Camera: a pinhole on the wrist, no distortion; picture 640 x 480 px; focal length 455.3 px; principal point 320.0 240.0 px. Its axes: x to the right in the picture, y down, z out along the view. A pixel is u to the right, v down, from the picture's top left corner.
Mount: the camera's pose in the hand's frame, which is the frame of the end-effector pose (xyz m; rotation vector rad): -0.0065 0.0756 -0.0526 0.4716 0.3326 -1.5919
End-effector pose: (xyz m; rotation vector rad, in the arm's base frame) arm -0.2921 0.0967 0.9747 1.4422 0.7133 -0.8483
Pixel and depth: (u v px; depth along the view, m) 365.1 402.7 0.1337
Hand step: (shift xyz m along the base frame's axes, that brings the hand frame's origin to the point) 0.0061 -0.0618 -0.0238
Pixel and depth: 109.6 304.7 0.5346
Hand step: -0.0078 -0.5394 0.0070
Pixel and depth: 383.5 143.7 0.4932
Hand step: -0.2940 -0.3122 0.0281
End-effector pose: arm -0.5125 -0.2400 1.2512 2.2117 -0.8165 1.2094
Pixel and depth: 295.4 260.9 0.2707
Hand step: 0.1307 -0.0896 -0.1166
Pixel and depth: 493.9 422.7 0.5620
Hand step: 0.5451 0.0119 -0.0884
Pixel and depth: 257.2 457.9 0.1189
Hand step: 0.0330 -0.0714 0.0065
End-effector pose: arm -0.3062 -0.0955 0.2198 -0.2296 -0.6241 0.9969
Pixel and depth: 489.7 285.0 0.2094
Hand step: 0.0098 -0.0680 0.1143
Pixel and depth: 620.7 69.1 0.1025
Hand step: -0.0013 -0.0642 -0.0077
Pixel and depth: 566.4 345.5 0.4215
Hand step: 0.1313 -0.1656 0.3360
